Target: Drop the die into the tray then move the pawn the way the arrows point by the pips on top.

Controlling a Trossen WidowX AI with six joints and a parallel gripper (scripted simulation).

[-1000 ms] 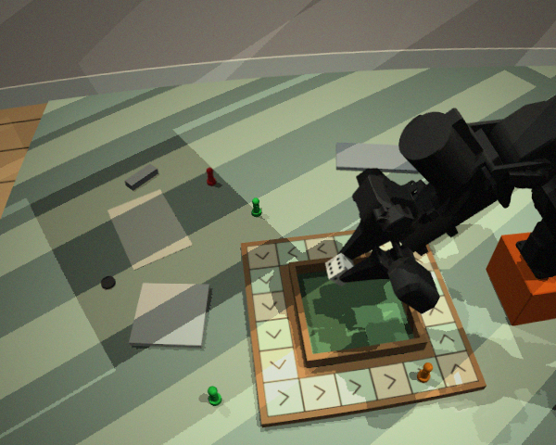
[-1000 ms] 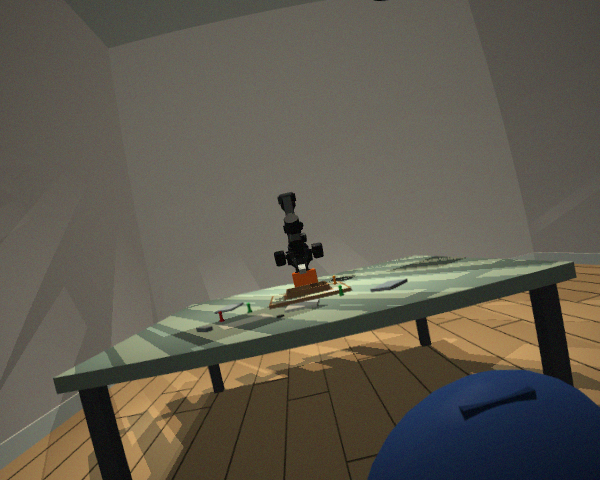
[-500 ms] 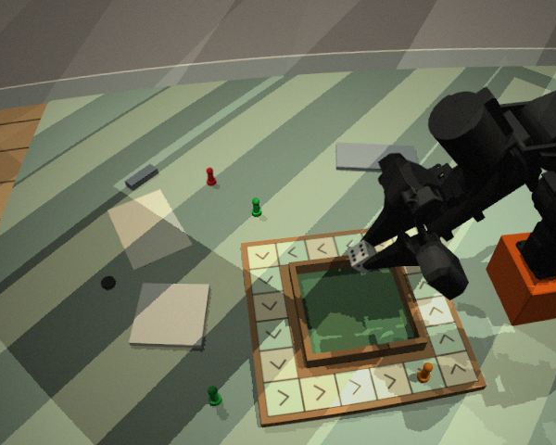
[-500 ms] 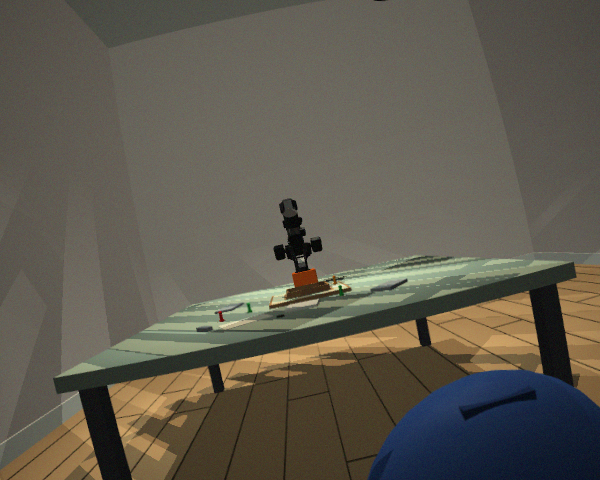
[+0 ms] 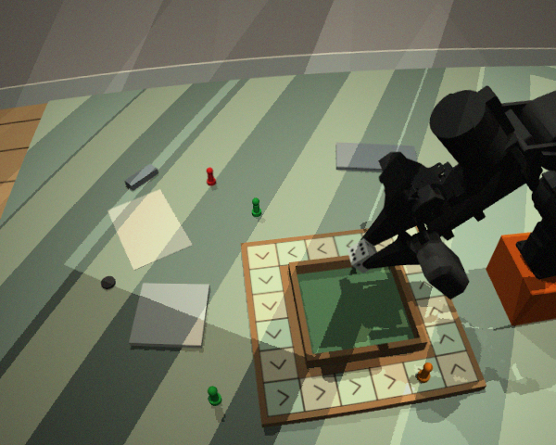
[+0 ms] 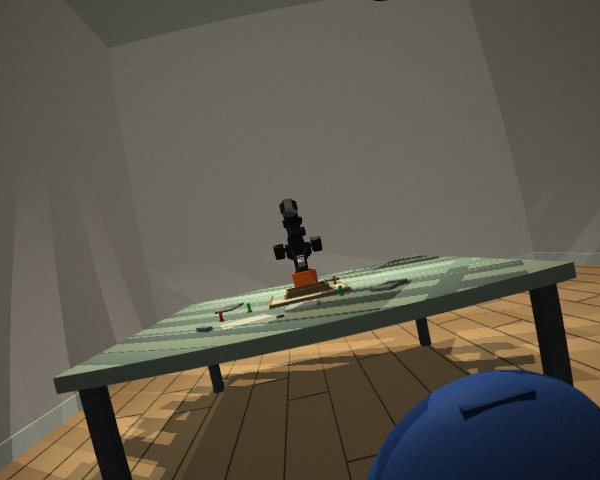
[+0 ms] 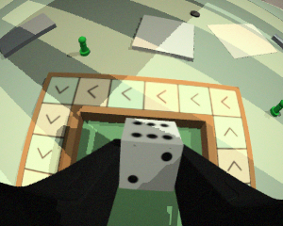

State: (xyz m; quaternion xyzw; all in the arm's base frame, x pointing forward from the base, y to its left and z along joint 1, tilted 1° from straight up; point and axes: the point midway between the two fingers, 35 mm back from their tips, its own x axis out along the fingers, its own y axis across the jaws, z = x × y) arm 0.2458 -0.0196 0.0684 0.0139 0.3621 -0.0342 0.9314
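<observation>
The white die lies right at my gripper tip. From my gripper tip the other things lie so: grey slab (140 mm behind, 310 mm to the right, 120 mm below); then orange pawn (60 mm behind, 120 mm to the left, 100 mm below); then green dice tray (120 mm below).
</observation>
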